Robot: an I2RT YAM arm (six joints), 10 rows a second.
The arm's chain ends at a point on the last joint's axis. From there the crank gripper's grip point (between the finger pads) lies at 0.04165 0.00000 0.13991 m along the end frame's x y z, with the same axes.
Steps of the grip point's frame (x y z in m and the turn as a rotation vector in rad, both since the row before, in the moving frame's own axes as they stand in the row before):
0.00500 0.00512 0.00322 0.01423 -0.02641 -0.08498
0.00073 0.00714 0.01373 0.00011 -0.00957 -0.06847
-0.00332 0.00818 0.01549 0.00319 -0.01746 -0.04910
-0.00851 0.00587 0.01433 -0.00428 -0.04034 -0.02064
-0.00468 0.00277 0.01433 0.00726 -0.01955 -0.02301
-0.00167 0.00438 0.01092 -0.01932 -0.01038 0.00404
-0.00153 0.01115 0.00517 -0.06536 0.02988 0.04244
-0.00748 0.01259 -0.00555 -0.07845 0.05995 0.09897
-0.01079 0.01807 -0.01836 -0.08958 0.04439 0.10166
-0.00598 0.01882 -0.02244 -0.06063 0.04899 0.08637
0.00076 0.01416 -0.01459 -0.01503 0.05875 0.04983
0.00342 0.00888 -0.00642 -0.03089 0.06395 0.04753
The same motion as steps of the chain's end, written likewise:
0.00894 0.01049 0.00221 0.01423 -0.02641 -0.08498
0.00217 0.00996 0.01334 0.00011 -0.00957 -0.06847
-0.00081 0.01061 0.01479 0.00319 -0.01746 -0.04910
-0.00283 0.00607 0.01276 -0.00428 -0.04034 -0.02064
-0.00191 0.00472 0.01355 0.00726 -0.01955 -0.02301
-0.00021 0.00151 0.01052 -0.01932 -0.01038 0.00404
-0.00546 0.00020 0.00683 -0.06536 0.02988 0.04244
-0.01502 -0.00278 -0.00222 -0.07845 0.05995 0.09897
-0.01609 0.00113 -0.01563 -0.08958 0.04439 0.10166
-0.01225 0.00653 -0.01987 -0.06063 0.04899 0.08637
-0.00728 0.00980 -0.01187 -0.01503 0.05875 0.04983
-0.00528 0.00241 -0.00338 -0.03089 0.06395 0.04753

